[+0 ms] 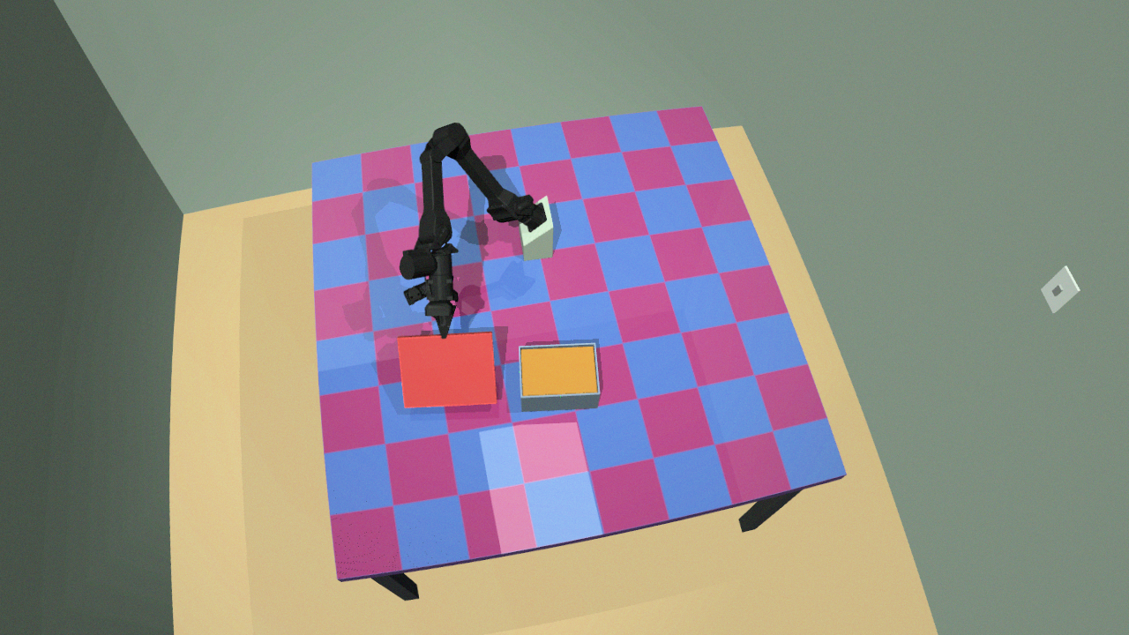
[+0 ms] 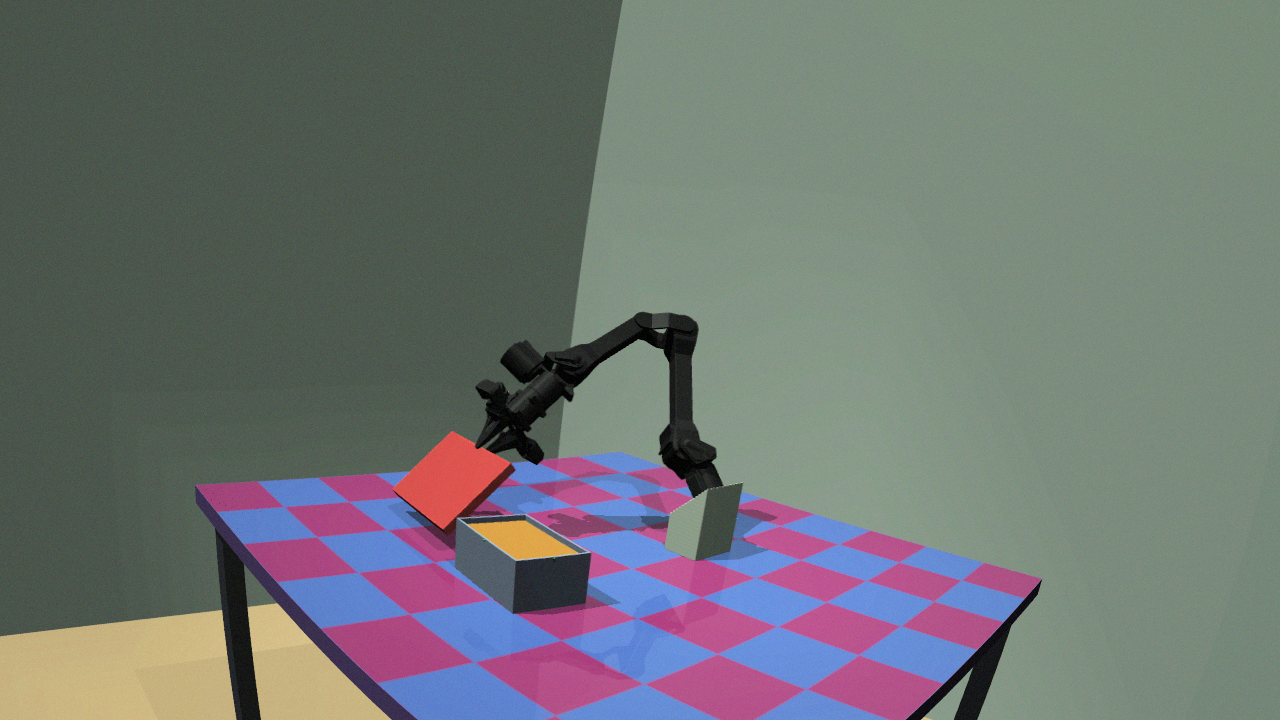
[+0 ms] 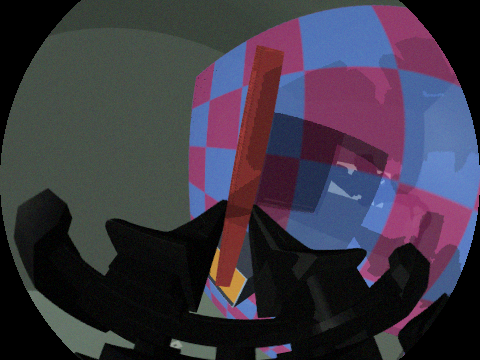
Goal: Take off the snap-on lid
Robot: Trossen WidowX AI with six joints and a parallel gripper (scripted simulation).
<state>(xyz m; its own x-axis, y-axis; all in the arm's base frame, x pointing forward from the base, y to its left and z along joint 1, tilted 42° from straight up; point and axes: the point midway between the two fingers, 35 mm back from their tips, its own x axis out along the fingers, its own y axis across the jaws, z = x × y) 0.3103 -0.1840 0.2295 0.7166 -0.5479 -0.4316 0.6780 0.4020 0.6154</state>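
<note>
Now: gripper tip 60 mm short of the red lid, 10 mm to the left of it and 50 mm above it. Round my gripper tip: grey storage box: 110 mm ahead, 260 mm to the left, 110 mm below.
</note>
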